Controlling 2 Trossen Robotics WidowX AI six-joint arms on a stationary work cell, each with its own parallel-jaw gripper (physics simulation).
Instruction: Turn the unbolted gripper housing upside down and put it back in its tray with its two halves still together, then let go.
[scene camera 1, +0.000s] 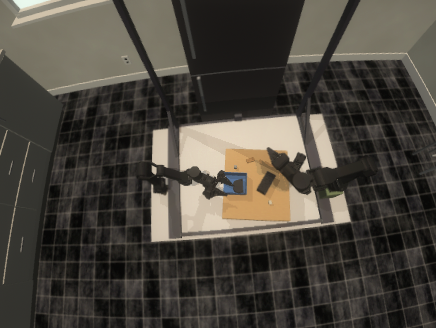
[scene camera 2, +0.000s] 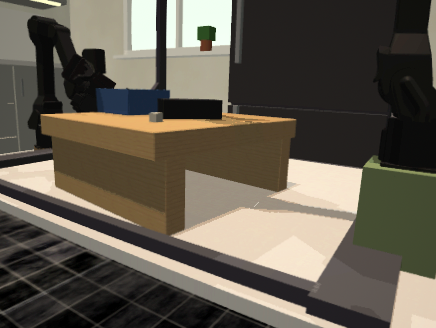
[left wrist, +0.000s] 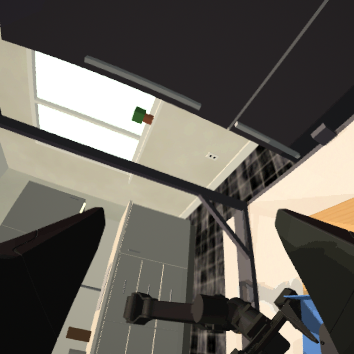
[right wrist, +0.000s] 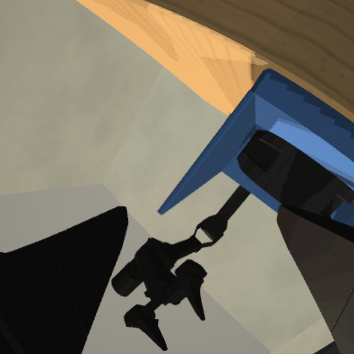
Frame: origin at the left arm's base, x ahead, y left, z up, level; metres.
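Seen in the pictures: left gripper, fingertip midpoint: (scene camera 1: 269, 150) (left wrist: 191, 216) (right wrist: 183, 335); right gripper, fingertip midpoint: (scene camera 1: 230, 190) (scene camera 2: 109, 85) (right wrist: 202, 213); left arm's base, link origin: (scene camera 1: 333, 186) (scene camera 2: 408, 165); right arm's base, link origin: (scene camera 1: 161, 188) (scene camera 2: 46, 146).
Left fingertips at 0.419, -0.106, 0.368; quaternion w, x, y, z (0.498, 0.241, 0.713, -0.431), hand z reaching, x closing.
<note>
Pixels of each thing's top centre, then the offset from my left fingertips to it, as dx, dy, dz.
- dark gripper housing, top centre: (right wrist: 277, 197) (left wrist: 334, 342) (scene camera 1: 238, 185) +0.129, +0.060, -0.301
- blue tray, top centre: (right wrist: 278, 238) (left wrist: 316, 333) (scene camera 2: 132, 89) (scene camera 1: 235, 182) +0.144, +0.045, -0.284
- black block, top centre: (scene camera 2: 189, 99) (scene camera 1: 266, 182) -0.025, +0.056, -0.300
- small orange piece, top centre: (scene camera 1: 250, 159) +0.041, -0.089, -0.330
- green box, top centre: (scene camera 2: 408, 165) (scene camera 1: 333, 186) -0.419, +0.106, -0.368
The dark gripper housing (scene camera 1: 239, 186) (right wrist: 290, 170) lies in the blue tray (scene camera 1: 246, 184) (scene camera 2: 112, 100) (left wrist: 311, 320) (right wrist: 300, 100). Its halves look together, but the seam and which side is up are unclear. My right gripper (scene camera 1: 228, 190) is open at the tray's left end in scene camera 1. In the right wrist view its right finger overlaps the housing's lower edge; contact cannot be judged. In scene camera 2 the tray partly hides this gripper. My left gripper (scene camera 1: 286, 154) (left wrist: 191, 216) is open and empty, up and to the right, away from the tray.
A black block (scene camera 1: 266, 183) (scene camera 2: 190, 109) lies right of the tray on the wooden bench (scene camera 1: 250, 212) (scene camera 2: 110, 130). Small grey cubes (scene camera 1: 270, 202) (scene camera 1: 235, 167) and a small orange piece (scene camera 1: 250, 160) also lie there. A green box (scene camera 2: 395, 215) stands beneath the left arm.
</note>
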